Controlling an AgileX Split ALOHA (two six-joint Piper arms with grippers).
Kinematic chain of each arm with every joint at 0, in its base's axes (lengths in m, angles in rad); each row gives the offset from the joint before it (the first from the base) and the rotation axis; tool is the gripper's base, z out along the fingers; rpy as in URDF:
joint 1: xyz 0 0 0.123 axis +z
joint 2: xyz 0 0 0 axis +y
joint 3: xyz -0.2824 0 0.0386 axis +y
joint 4: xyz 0.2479 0 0.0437 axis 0.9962 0 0.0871
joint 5: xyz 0 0 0 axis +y
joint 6: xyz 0.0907 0 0.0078 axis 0.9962 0 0.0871
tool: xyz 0 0 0 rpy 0 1.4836 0
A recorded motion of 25 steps. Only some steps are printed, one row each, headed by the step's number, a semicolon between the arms.
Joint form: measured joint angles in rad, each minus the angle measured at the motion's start. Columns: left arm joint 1, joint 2, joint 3, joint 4, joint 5, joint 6; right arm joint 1, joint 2, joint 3, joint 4, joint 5, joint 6.
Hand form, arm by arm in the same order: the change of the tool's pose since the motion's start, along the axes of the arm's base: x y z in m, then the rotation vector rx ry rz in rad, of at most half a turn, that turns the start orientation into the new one. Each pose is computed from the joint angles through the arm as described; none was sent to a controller.
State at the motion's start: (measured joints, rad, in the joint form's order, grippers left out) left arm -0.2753 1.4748 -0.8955 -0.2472 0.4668 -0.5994; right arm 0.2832 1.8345 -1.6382 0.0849 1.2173 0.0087
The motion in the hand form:
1: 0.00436 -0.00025 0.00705 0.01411 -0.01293 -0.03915; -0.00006 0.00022 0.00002 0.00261 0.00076 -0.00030
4: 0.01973 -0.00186 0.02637 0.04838 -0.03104 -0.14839; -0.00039 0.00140 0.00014 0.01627 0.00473 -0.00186
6: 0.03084 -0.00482 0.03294 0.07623 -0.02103 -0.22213; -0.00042 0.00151 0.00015 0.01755 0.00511 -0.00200
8: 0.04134 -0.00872 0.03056 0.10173 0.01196 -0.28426; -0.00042 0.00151 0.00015 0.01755 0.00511 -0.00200
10: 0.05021 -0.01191 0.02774 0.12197 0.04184 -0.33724; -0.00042 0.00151 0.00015 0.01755 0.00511 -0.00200
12: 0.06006 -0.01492 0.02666 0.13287 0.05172 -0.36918; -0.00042 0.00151 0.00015 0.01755 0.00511 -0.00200
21: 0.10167 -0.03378 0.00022 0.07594 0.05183 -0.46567; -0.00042 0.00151 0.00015 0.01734 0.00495 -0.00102
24: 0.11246 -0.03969 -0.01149 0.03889 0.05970 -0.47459; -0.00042 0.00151 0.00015 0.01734 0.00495 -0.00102
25: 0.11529 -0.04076 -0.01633 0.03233 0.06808 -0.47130; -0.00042 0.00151 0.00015 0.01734 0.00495 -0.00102
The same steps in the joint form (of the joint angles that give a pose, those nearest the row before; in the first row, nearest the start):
1: 0.0072 0.0044 -0.0337 -0.0153 0.0284 0.0584; 0.0000 0.0000 0.0000 0.0027 0.0000 0.0000
4: 0.0280 0.0367 -0.1498 -0.0561 0.1295 0.2088; 0.0000 0.0000 0.0000 0.0170 0.0000 0.0000
6: 0.0338 0.0768 -0.2268 -0.0653 0.1999 0.2854; 0.0000 0.0000 0.0000 0.0184 0.0000 0.0000
8: 0.0338 0.1287 -0.2865 -0.0653 0.2592 0.3376; 0.0000 0.0000 0.0000 0.0184 0.0000 0.0000
10: 0.0338 0.1739 -0.3376 -0.0641 0.3107 0.3803; 0.0000 0.0000 0.0000 0.0184 0.0000 0.0000
12: 0.0338 0.2148 -0.3880 -0.0641 0.3398 0.4070; 0.0000 0.0000 0.0000 0.0184 0.0000 0.0000
21: 0.0338 0.4014 -0.5349 -0.1982 0.3459 0.5654; 0.0000 0.0000 0.0000 0.0184 0.0000 -0.0010
24: 0.0338 0.4575 -0.5690 -0.2534 0.3425 0.5994; 0.0000 0.0000 0.0000 0.0184 0.0000 -0.0010
25: 0.0338 0.4746 -0.5762 -0.2607 0.3406 0.5994; 0.0000 0.0000 0.0000 0.0184 0.0000 -0.0010

